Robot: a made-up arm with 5 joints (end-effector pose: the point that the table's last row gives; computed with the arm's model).
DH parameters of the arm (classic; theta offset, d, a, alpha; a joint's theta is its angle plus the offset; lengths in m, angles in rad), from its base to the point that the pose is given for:
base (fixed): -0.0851 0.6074 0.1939 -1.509
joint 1: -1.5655 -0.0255 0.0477 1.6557
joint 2: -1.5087 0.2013 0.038 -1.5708
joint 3: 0 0.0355 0.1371 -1.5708
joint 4: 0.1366 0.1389 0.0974 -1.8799
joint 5: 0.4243 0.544 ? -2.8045
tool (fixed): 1.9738 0.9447 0 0
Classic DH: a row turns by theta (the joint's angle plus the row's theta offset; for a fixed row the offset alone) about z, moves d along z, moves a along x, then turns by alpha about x.
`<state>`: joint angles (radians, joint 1 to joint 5).
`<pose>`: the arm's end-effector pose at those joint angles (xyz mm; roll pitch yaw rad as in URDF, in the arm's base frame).
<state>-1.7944 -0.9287 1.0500 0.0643 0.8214</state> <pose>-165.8 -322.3 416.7 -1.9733 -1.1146 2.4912</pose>
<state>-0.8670 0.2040 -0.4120 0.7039 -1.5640</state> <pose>-199.1 -730.7 501.7 -1.2258 -0.7775 2.1775</pose>
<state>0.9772 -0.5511 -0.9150 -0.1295 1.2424</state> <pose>424.9 -395.2 728.9 -1.5801 -0.1545 -2.0962</pose>
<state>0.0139 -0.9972 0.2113 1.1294 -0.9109</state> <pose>114.3 -292.0 56.8 2.7549 -0.6570 -0.6746</pose>
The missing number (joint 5, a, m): 0.0495
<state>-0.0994 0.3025 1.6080 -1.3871 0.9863</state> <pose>-280.0 42.5 533.7 -1.7918 -0.6208 1.5066</pose>
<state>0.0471 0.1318 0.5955 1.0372 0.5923</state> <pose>299.4 -380.8 1013.6 0.6515 0.5708 0.2479</pose>
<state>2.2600 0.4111 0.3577 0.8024 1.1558</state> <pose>536.3 -62.4 201.9 -2.9705 0.3847 -2.5276</pose>
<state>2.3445 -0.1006 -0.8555 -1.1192 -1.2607</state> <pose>706.7 -212.4 288.6 2.6400 0.0572 2.8007</pose>
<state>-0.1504 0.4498 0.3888 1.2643 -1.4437</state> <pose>314.0 -631.7 645.3 0.6491 -1.1148 1.3489</pose>
